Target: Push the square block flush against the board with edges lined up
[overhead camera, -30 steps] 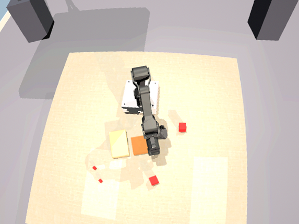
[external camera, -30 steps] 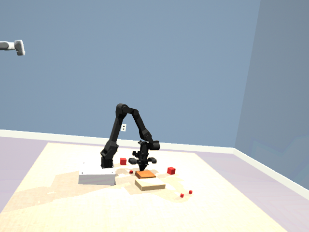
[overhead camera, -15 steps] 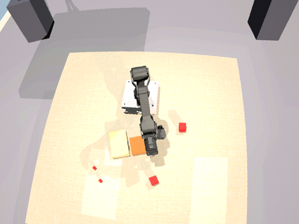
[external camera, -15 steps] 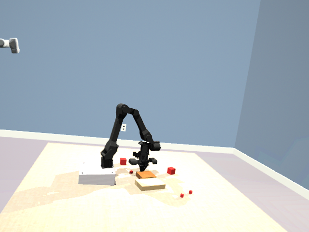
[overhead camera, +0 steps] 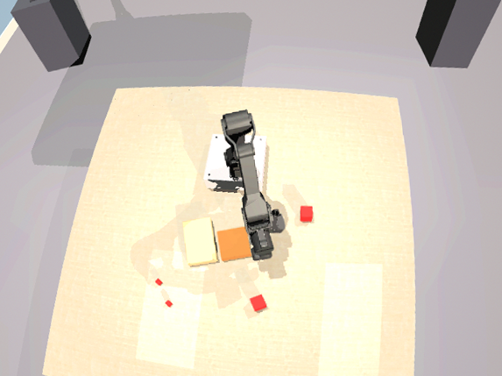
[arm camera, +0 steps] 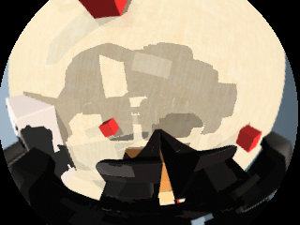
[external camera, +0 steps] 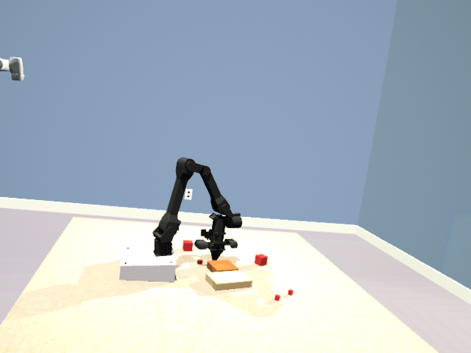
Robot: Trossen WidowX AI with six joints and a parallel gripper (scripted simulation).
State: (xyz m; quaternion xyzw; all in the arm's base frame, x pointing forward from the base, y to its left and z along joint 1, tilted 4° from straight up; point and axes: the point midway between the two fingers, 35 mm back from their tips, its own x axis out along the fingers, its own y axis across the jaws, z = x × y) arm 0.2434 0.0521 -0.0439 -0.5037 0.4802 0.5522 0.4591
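Now: gripper tip 10 mm short of the square block, 80 mm to the left of it and 10 mm below it. The rest, counted from my gripper tip: pale cream board: 10 mm behind, 200 mm to the right, 10 mm above.
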